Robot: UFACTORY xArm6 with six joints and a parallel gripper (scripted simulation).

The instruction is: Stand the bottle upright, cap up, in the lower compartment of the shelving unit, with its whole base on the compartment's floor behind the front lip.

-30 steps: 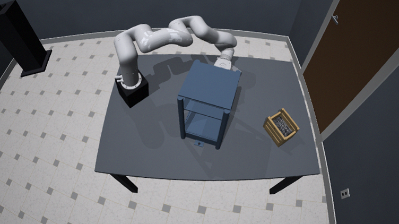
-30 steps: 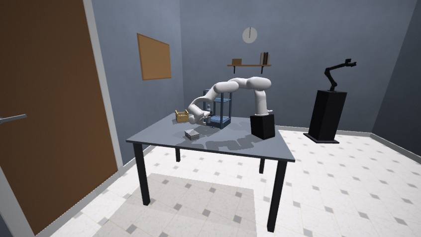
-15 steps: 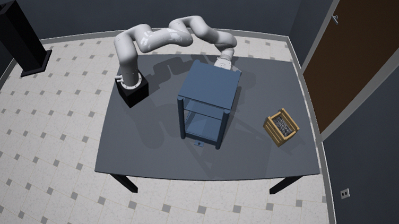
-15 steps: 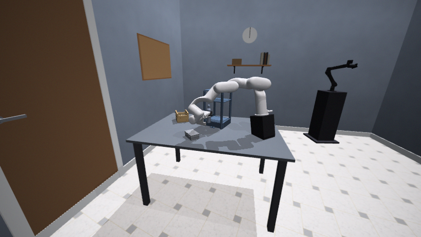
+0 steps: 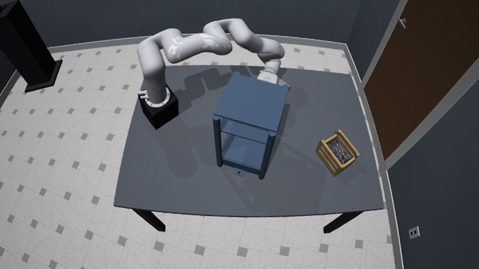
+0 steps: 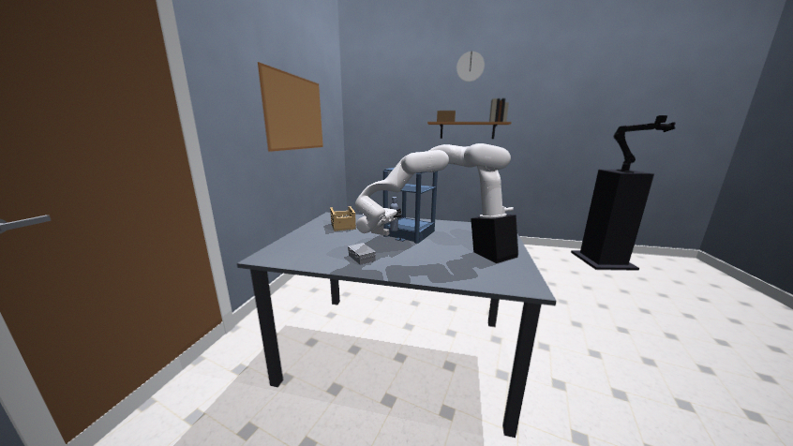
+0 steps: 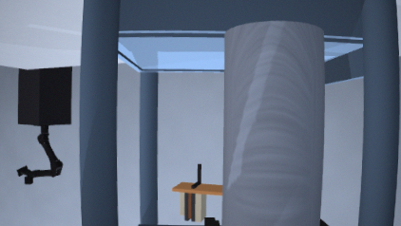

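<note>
Now: the blue shelving unit 17 cm to the right of my hand, 9 cm behind it and 1 cm above it. Round my hand: grey box 20 cm to the left, 15 cm below, 15 cm ahead; bottle 1 cm above; wooden crate 34 cm ahead, 29 cm to the right, 13 cm below.
</note>
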